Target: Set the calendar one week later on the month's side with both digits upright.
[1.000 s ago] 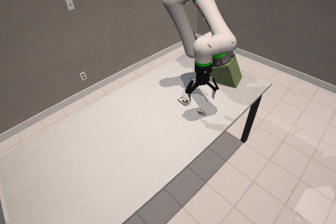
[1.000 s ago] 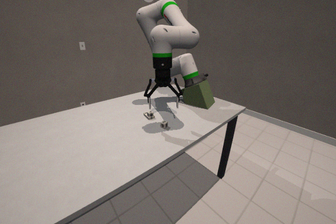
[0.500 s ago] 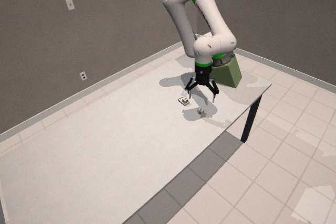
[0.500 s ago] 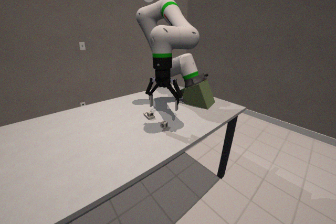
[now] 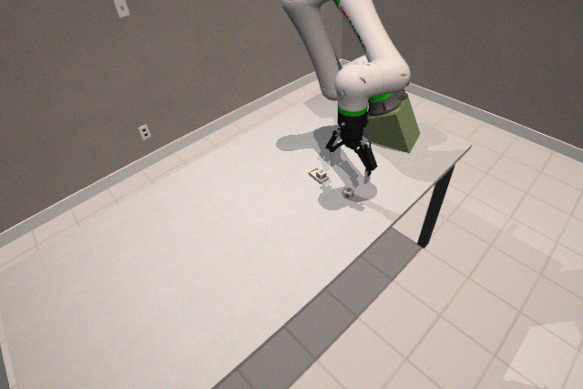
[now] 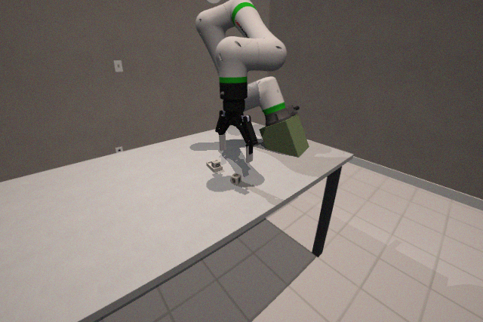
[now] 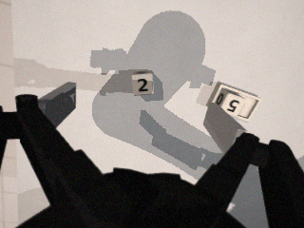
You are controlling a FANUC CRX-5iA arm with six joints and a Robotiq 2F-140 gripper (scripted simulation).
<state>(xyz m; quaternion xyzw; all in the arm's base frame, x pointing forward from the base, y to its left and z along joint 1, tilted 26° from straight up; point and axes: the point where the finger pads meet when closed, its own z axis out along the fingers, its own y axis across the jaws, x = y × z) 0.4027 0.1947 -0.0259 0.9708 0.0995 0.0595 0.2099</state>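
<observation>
Right now my hand is 110 mm above the white calendar cube.
</observation>
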